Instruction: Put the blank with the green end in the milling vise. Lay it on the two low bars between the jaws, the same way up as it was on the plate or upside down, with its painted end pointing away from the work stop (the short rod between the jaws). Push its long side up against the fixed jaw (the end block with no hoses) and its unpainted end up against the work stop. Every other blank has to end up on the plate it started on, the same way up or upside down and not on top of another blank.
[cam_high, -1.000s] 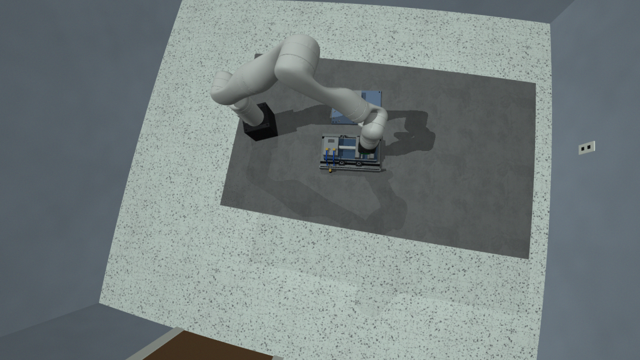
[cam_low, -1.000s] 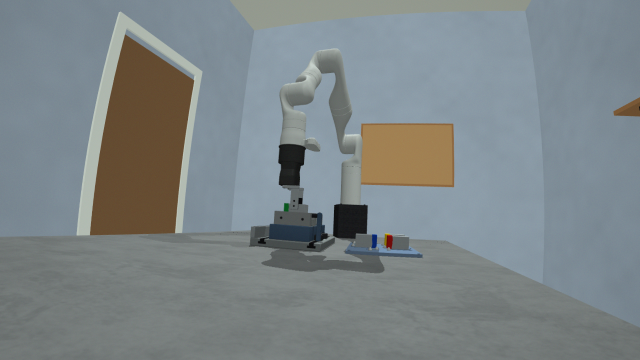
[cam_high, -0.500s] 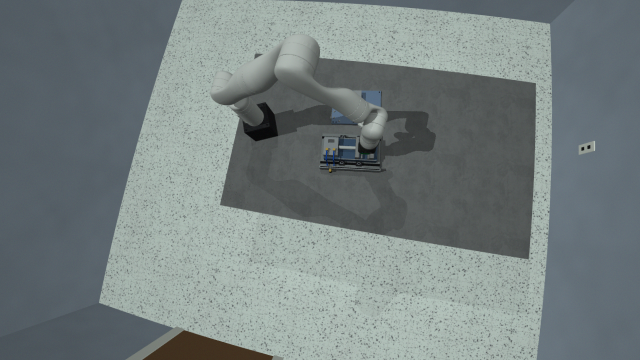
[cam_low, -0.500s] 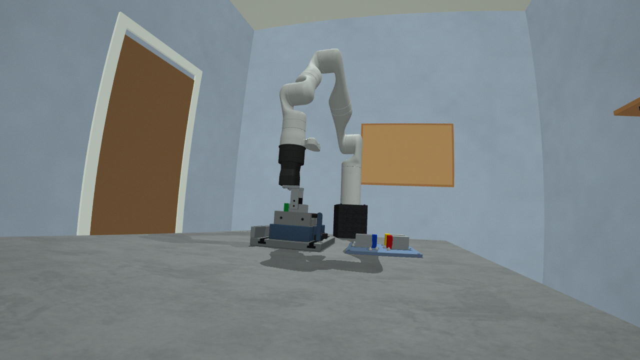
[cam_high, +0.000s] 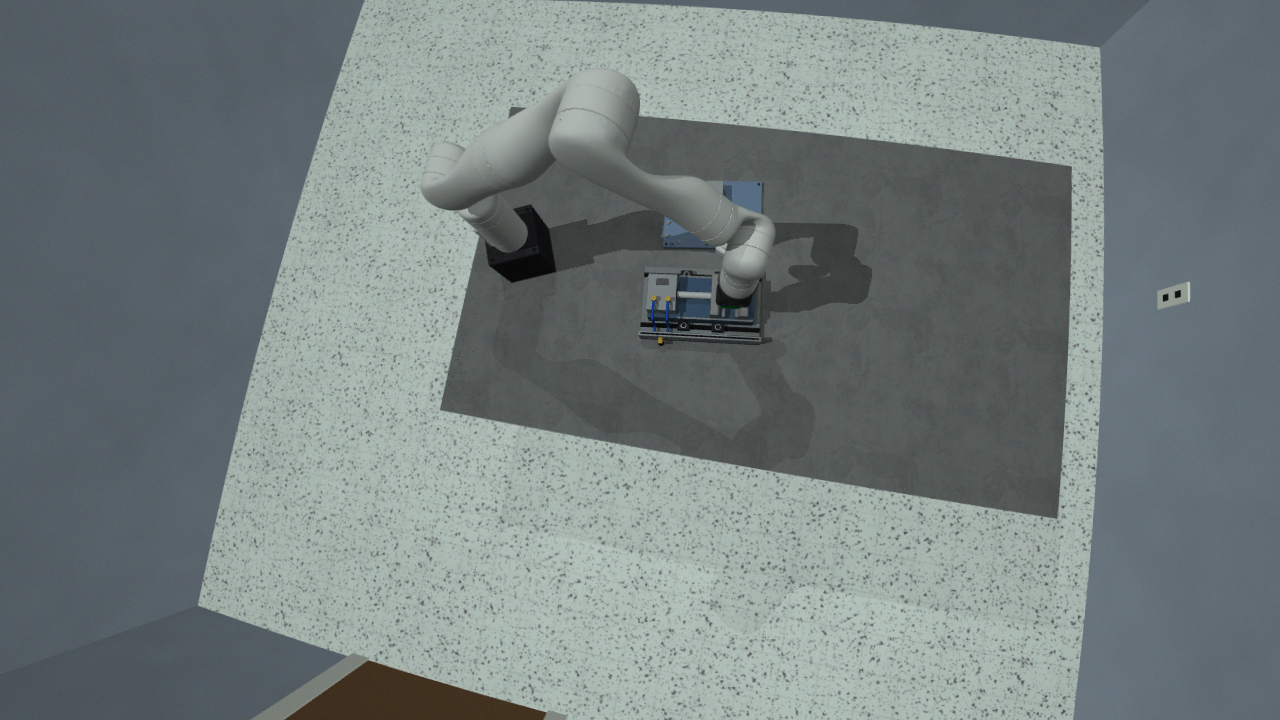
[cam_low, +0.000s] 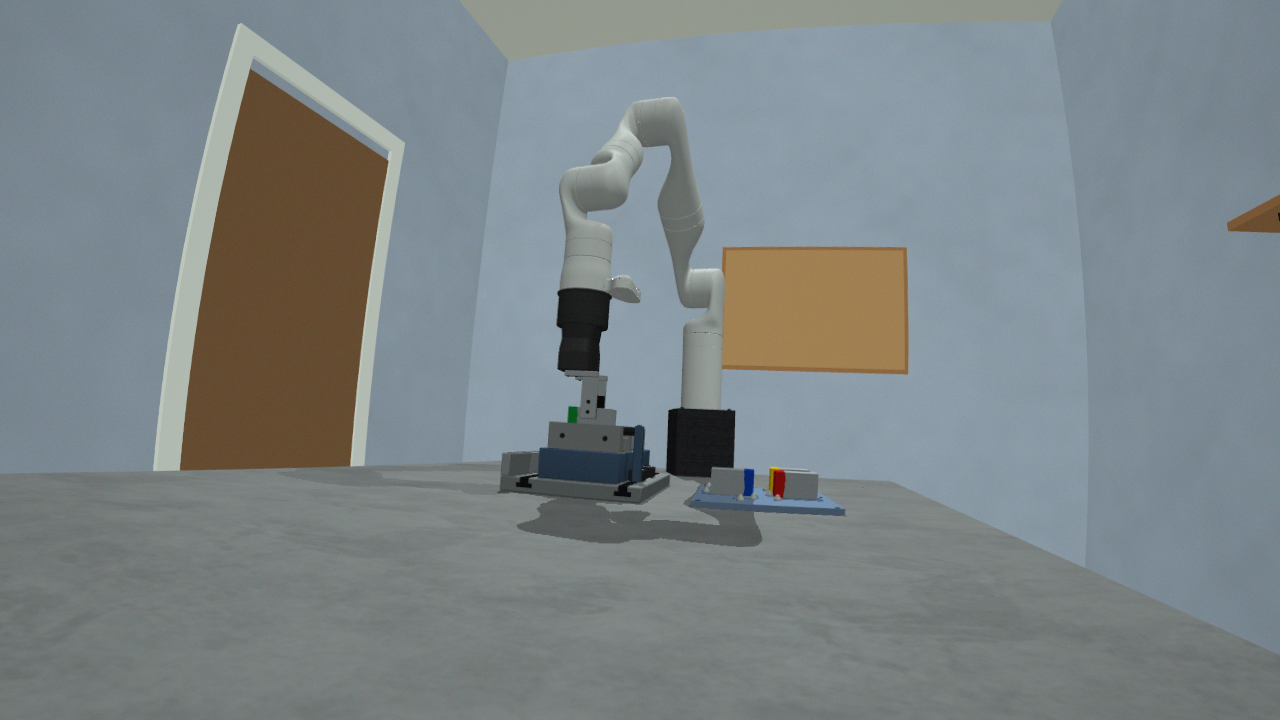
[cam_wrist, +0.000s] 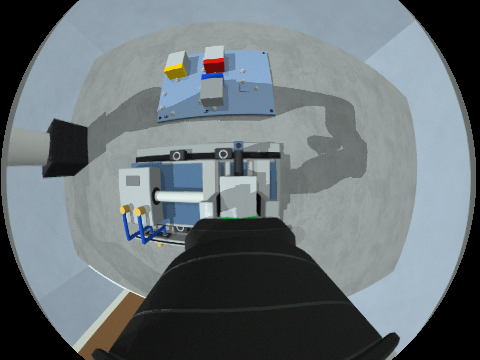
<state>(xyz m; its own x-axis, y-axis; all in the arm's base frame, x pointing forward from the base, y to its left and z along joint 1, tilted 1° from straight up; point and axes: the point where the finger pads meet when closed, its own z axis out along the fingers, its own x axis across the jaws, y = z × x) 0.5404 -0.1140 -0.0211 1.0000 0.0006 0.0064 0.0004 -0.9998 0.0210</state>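
Right now my hand is 20 mm above the green-ended blank. From my hand the other things lie so: fixed jaw 30 mm ahead, 40 mm below; milling vise 70 mm behind, 80 mm below; work stop rod 50 mm to the left, 30 mm below.
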